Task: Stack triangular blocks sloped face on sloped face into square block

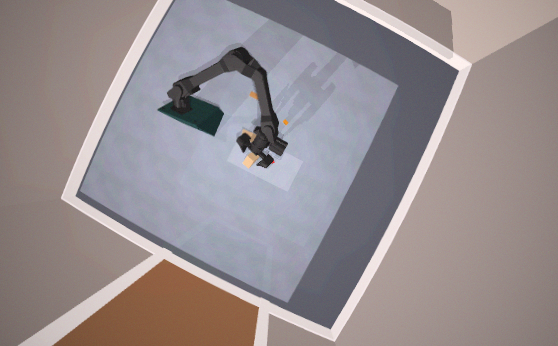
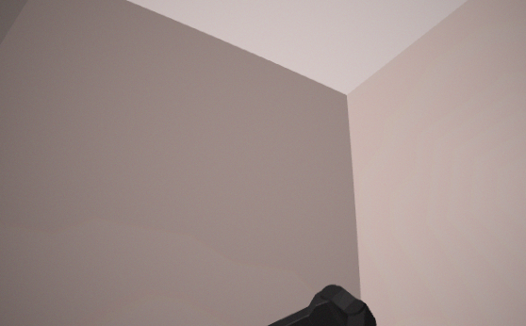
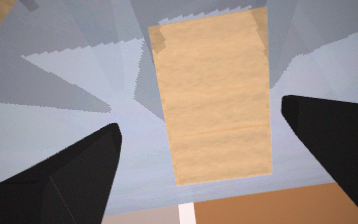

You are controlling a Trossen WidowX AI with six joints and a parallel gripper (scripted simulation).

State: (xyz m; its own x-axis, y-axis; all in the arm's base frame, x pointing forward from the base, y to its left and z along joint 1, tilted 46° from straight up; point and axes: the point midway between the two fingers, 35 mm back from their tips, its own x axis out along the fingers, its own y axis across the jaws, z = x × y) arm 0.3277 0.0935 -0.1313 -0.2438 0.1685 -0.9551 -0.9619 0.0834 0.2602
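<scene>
My gripper tip is now 1 cm short of the wooden triangular block and 1 cm below it. From my gripper tip the other things lie so: small orange marker 7 cm ahead, 25 cm to the left, 1 cm below.
</scene>
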